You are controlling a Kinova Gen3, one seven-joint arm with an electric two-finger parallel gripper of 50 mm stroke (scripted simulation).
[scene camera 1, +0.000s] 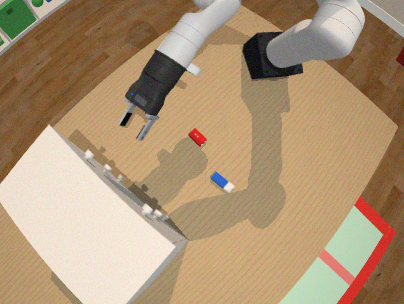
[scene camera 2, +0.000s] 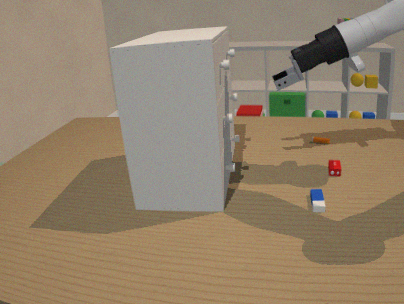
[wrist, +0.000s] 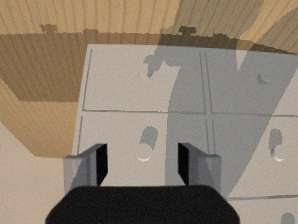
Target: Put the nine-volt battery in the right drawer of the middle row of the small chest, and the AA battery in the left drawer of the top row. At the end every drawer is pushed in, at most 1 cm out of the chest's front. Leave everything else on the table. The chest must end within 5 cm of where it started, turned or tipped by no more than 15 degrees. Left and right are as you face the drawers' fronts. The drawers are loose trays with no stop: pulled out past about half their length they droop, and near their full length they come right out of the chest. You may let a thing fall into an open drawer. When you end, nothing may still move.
Observation:
I see my gripper (scene camera 1: 130,132), a white chest (scene camera 2: 166,93), a drawer (wrist: 115,83) and a drawer (wrist: 154,141).
The white chest also shows in scene camera 1 (scene camera 1: 91,239). My gripper also shows in scene camera 2 (scene camera 2: 274,83) and in the wrist view (wrist: 142,158).

